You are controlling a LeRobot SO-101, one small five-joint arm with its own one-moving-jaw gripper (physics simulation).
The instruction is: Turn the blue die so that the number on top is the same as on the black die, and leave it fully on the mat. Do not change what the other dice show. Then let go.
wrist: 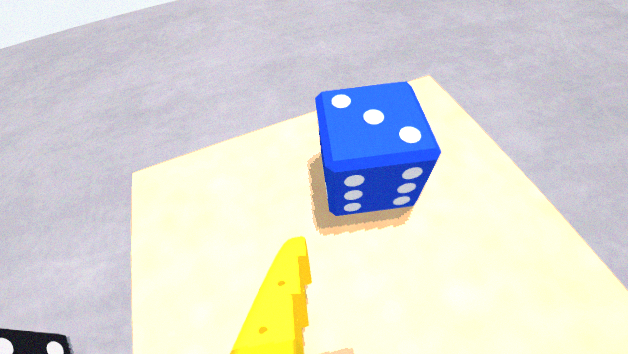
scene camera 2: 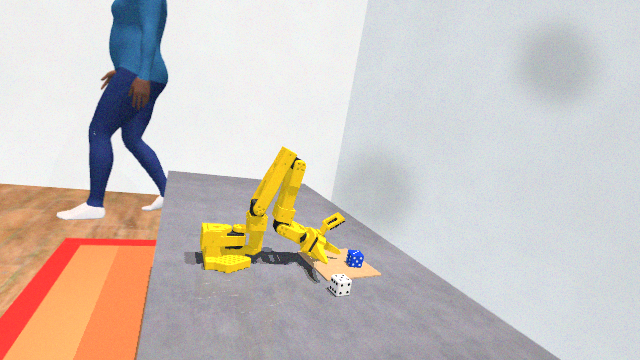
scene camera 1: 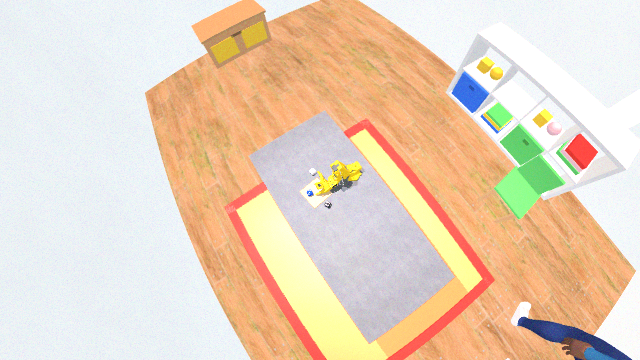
In view: a tan mat point(scene camera 2: 337, 264) and a blue die point(wrist: 378, 150).
The tan mat shows as well in the wrist view point(wrist: 483, 254).
